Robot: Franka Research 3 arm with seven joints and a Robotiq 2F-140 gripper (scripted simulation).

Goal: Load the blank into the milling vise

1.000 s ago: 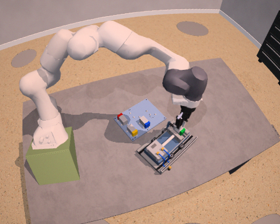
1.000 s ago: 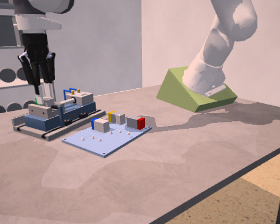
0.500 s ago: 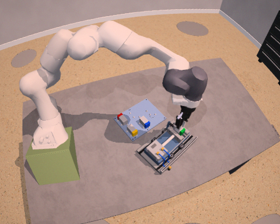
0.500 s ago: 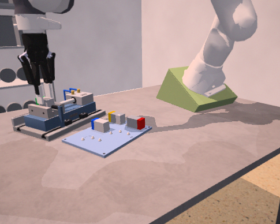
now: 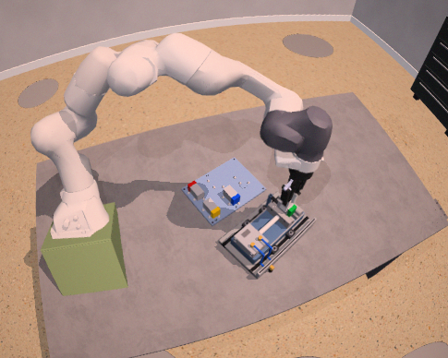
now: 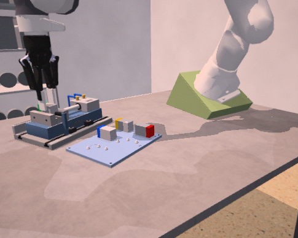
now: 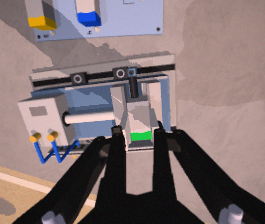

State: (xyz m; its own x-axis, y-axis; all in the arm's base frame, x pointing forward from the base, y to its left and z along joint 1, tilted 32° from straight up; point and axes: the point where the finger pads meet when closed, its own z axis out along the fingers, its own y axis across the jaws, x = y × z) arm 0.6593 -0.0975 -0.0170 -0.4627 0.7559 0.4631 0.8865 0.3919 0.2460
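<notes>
The green-ended blank is 40 mm below my hand. Round my hand: blue-ended blank (150 mm behind, 130 mm to the left, 110 mm below); fixed jaw (20 mm ahead, 10 mm to the left, 60 mm below); black work stop rod (30 mm behind, 40 mm to the left, 50 mm below).
</notes>
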